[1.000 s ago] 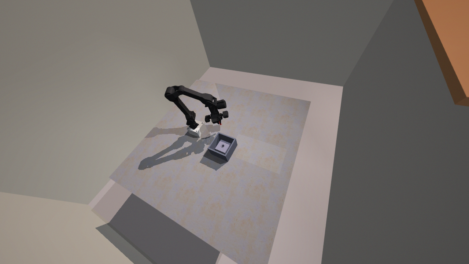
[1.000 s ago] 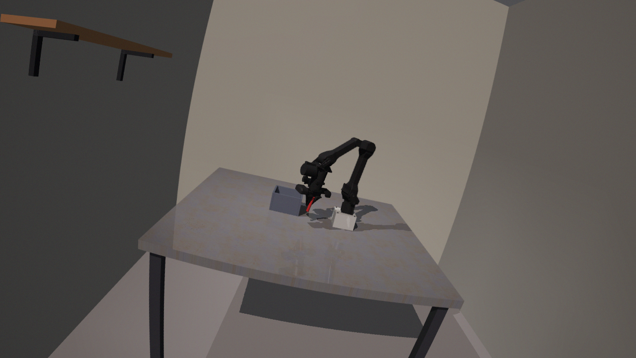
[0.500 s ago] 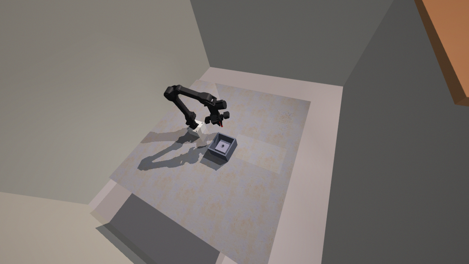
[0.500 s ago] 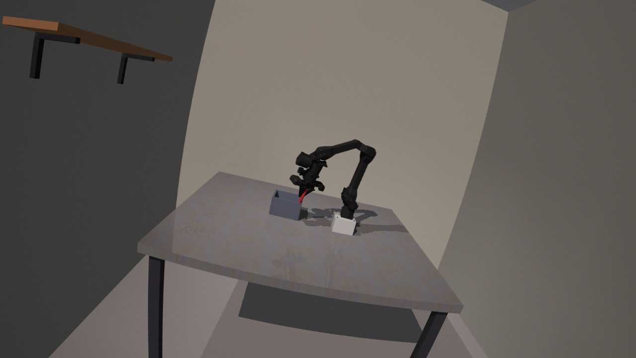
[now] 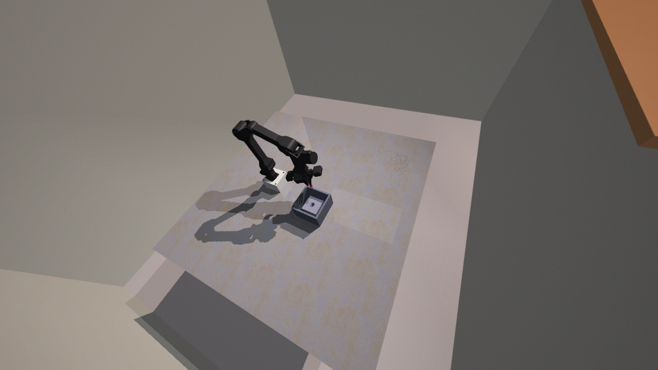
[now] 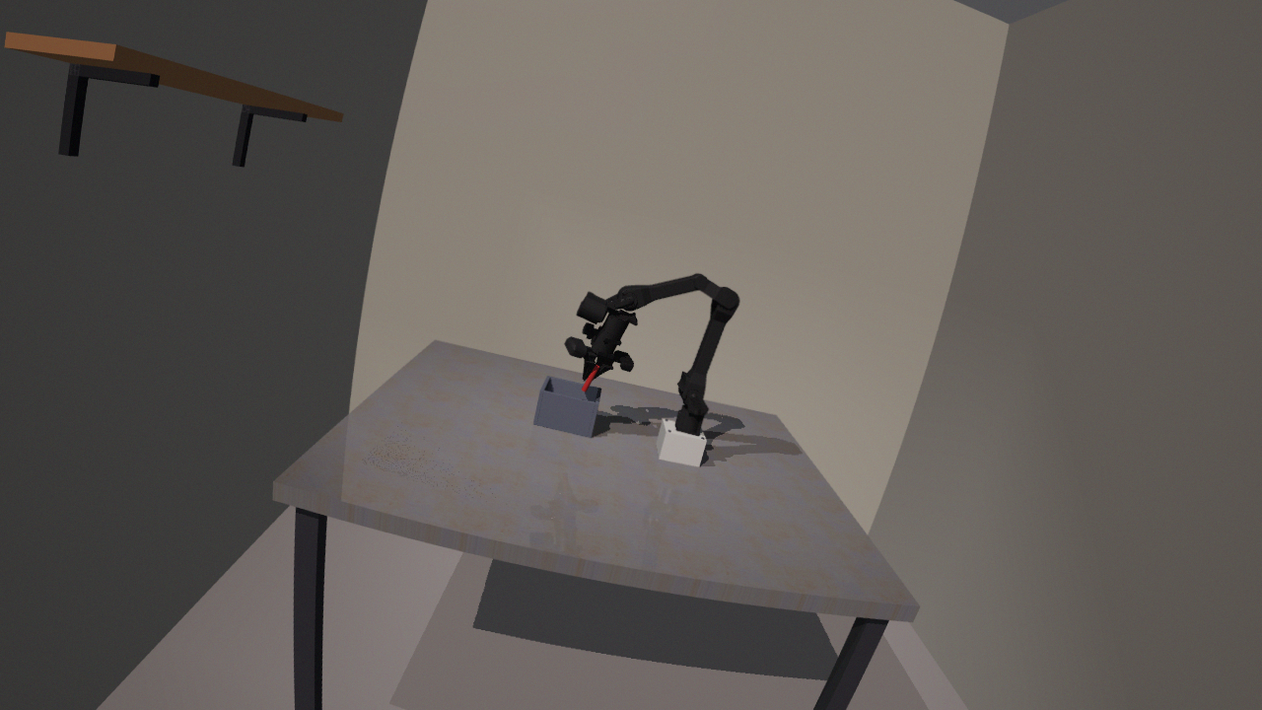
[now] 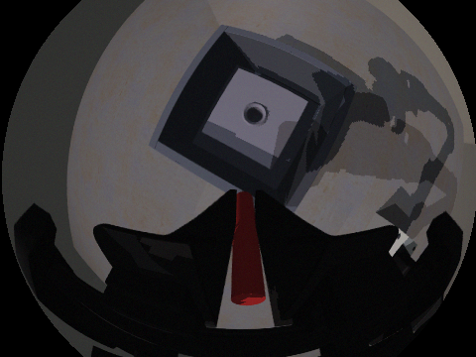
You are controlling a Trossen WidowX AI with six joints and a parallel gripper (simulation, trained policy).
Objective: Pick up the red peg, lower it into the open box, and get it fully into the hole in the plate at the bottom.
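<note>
My gripper tip is 1 cm past the red peg, 2 cm to the right of it and 1 cm below it. Round my gripper tip: grey box 4 cm ahead, 6 cm to the right, 12 cm below; then light plate 4 cm ahead, 6 cm to the right, 10 cm below.
</note>
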